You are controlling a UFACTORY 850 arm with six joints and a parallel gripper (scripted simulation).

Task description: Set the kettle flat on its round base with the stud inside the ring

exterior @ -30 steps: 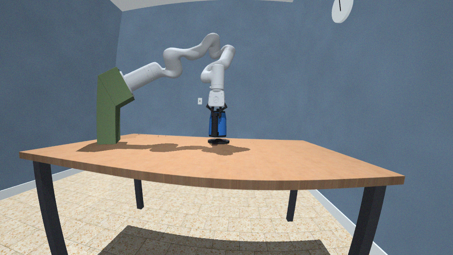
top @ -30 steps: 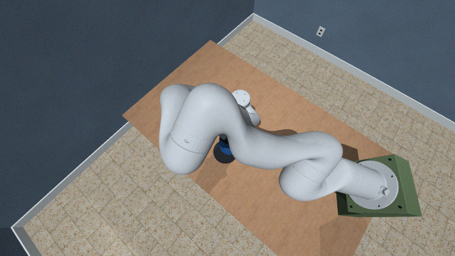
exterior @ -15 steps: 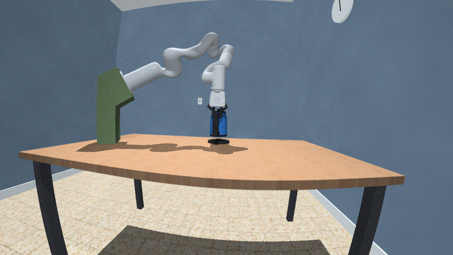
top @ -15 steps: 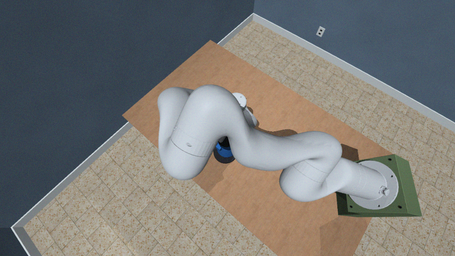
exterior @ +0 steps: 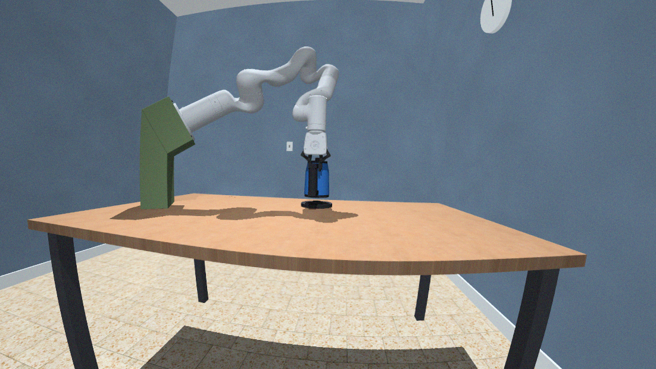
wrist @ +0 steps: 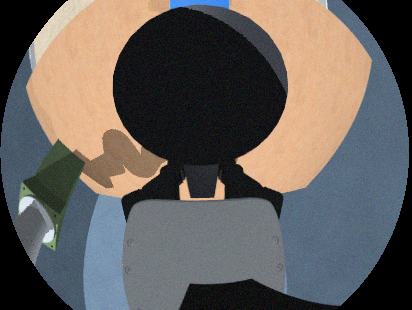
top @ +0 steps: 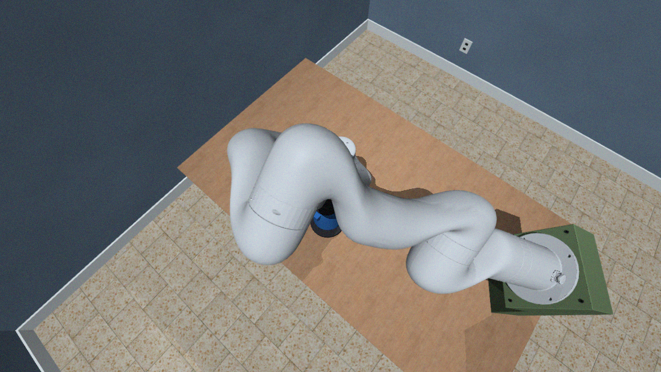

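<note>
My gripper is now 5 cm above the blue kettle, 3 cm to the right of it and 1 cm past it. The rest, counted from my hand: black round base: 18 cm below, 7 cm to the left, 2 cm behind.
</note>
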